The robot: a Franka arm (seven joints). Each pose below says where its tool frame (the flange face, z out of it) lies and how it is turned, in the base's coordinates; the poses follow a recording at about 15 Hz.
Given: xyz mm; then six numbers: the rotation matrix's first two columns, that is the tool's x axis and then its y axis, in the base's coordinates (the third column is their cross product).
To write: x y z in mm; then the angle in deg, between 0 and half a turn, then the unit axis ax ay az. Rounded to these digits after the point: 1 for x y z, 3 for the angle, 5 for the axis.
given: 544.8 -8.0 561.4 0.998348 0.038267 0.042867 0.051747 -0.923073 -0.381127
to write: 544.8 -8.0 561.4 157.537 -0.99957 -0.02340 -0.01764
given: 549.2 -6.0 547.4 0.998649 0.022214 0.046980 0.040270 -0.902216 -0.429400
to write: 549.2 -6.0 547.4 154.519 -0.99964 -0.01643 -0.02098
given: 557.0 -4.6 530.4 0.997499 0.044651 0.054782 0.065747 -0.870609 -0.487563
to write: 557.0 -4.6 530.4 150.720 -0.99933 -0.02950 -0.02157
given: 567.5 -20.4 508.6 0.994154 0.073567 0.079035 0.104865 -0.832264 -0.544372
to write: 567.5 -20.4 508.6 146.784 -0.99841 -0.04865 -0.02857
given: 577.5 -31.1 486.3 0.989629 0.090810 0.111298 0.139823 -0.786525 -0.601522
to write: 577.5 -31.1 486.3 142.559 -0.99711 -0.06447 -0.04031
